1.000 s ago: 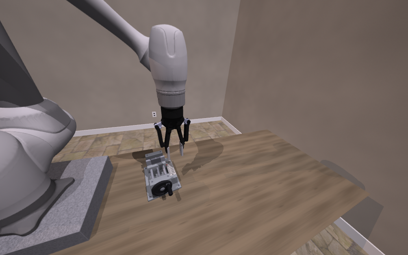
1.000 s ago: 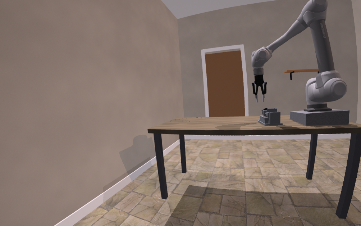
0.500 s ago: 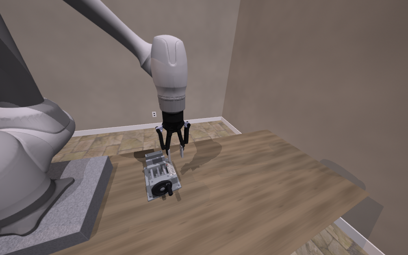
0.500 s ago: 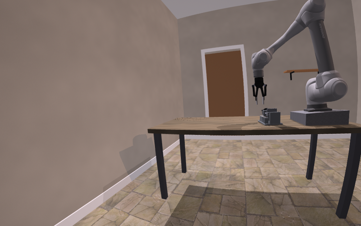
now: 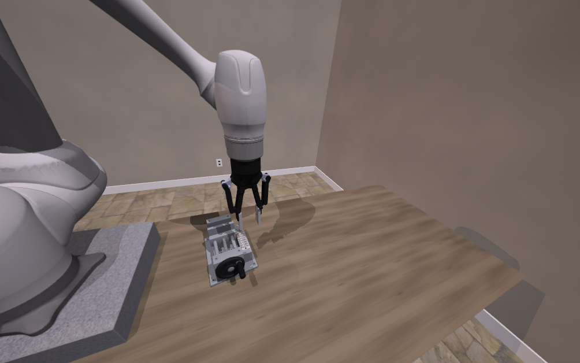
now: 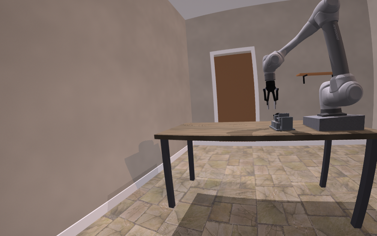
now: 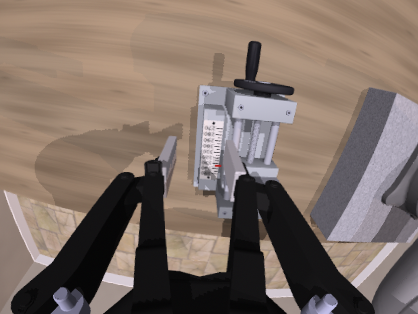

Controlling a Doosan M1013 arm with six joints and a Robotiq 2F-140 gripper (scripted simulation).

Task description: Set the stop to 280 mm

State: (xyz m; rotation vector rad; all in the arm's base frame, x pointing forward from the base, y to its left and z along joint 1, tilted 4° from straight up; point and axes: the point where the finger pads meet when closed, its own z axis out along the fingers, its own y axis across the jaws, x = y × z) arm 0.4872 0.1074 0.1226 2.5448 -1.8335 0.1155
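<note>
My gripper is now 10 cm to the left of the handwheel, 10 cm above it and 3 cm past it.
</note>
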